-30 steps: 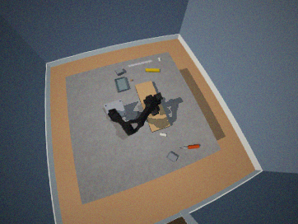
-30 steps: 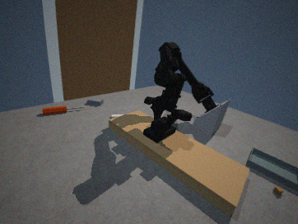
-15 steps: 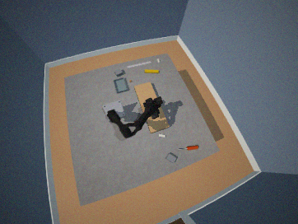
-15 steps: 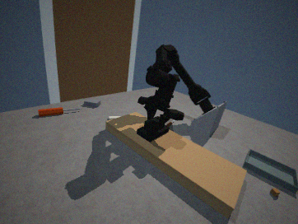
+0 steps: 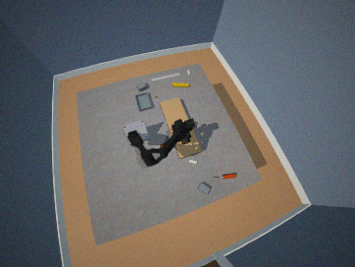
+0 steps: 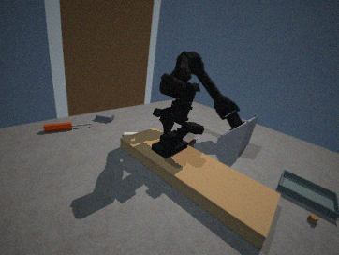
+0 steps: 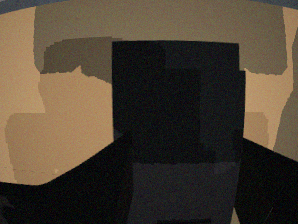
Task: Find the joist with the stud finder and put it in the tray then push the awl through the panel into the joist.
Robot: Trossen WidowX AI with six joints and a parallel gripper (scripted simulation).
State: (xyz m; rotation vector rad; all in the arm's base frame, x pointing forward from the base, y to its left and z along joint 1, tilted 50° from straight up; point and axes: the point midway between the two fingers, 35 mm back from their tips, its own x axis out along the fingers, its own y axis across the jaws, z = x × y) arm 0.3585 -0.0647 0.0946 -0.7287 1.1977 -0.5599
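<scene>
Right now the tray is 22 cm behind my gripper tip, 43 cm to the left of it and 5 cm below it. From my gripper tip the other things lie so: black stud finder (2 cm behind, 2 cm above); awl (20 cm behind, 1 cm to the right, 6 cm below); small grey block (43 cm to the right, 5 cm below).
</scene>
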